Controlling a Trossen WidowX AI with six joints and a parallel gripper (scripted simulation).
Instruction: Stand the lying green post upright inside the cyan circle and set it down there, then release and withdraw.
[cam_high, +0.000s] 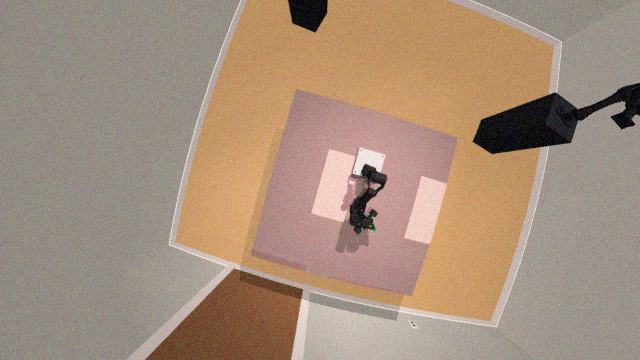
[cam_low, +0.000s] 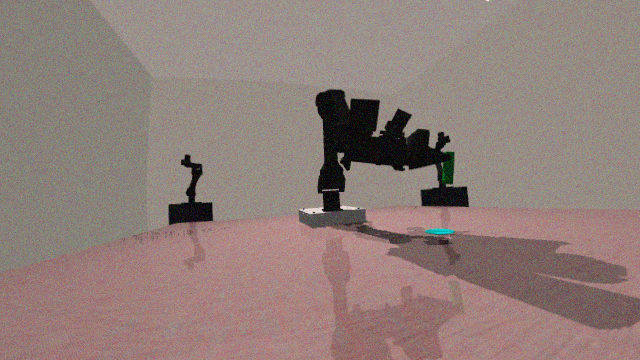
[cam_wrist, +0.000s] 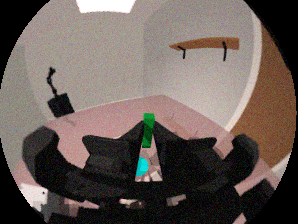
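The cyan circle lies 3 cm behind my gripper tip, 1 cm to the right of it and 15 cm below it. From my gripper tip the other things lie so: green post 2 cm below.
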